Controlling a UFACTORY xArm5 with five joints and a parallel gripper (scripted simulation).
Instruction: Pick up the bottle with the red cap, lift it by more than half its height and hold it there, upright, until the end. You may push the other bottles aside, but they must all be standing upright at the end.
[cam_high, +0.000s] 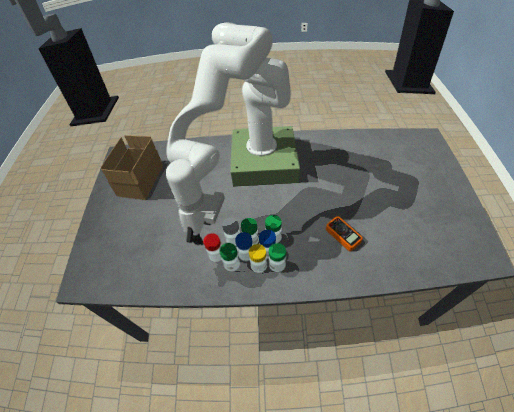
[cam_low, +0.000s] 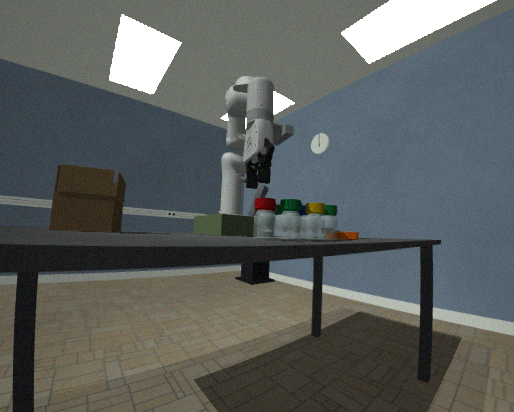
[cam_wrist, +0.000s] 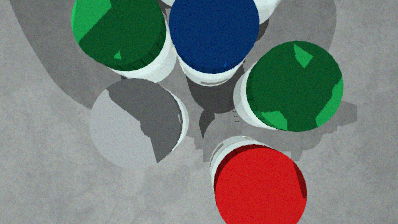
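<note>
The red-capped bottle lies 110 mm below my hand, 20 mm to the left of it and 10 mm ahead of it. From my hand the other things lie so: grey-capped bottle 110 mm below, 80 mm to the left, 60 mm behind; then orange multimeter 480 mm to the left, 140 mm below, 60 mm behind; then yellow-capped bottle 170 mm to the left, 110 mm below, 50 mm ahead.
</note>
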